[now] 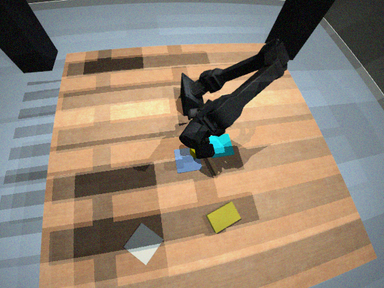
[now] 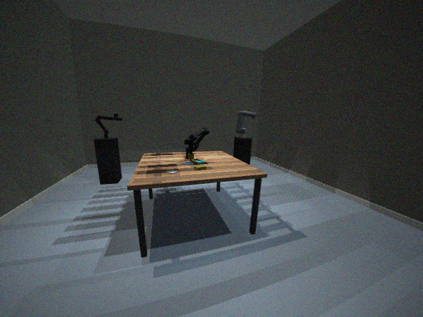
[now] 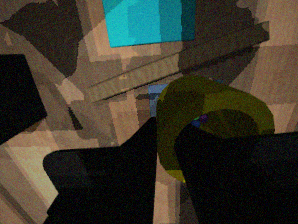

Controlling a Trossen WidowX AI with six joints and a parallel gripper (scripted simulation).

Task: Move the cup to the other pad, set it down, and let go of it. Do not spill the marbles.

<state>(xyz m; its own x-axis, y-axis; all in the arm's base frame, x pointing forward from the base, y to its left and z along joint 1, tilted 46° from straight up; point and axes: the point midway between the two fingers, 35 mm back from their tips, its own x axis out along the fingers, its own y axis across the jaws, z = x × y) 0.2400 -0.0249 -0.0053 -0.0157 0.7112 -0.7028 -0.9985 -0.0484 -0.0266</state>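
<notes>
Right now my gripper tip is 2 cm short of the thin wooden bar, 4 cm to the right of it and 8 cm above it. Round my gripper tip: yellow block 29 cm ahead, 7 cm to the left, 7 cm below; then yellow cup 2 cm ahead; then blue pad 4 cm ahead, 4 cm to the right, 9 cm below.
</notes>
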